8 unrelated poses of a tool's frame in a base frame.
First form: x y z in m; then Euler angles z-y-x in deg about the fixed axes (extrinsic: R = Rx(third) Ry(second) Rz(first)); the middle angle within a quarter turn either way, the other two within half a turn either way.
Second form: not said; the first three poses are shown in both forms.
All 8 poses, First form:
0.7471 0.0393 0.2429 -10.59 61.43 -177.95
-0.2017 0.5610 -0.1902 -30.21 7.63 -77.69
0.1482 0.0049 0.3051 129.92 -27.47 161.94
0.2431 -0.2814 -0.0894 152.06 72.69 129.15
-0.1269 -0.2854 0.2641 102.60 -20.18 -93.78
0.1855 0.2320 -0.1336 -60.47 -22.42 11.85
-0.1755 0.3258 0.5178 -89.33 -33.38 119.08
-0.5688 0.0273 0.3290 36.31 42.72 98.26
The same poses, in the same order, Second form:
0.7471 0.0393 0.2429 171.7 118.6 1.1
-0.2017 0.5610 -0.1902 -118.6 77.8 82.2
0.1482 0.0049 0.3051 165.2 147.5 -149.2
0.2431 -0.2814 -0.0894 -80.1 100.8 -13.6
-0.1269 -0.2854 0.2641 13.9 93.5 110.2
0.1855 0.2320 -0.1336 90.7 25.2 -153.5
-0.1755 0.3258 0.5178 -16.3 113.9 -127.0
-0.5688 0.0273 0.3290 131.9 96.1 -47.0

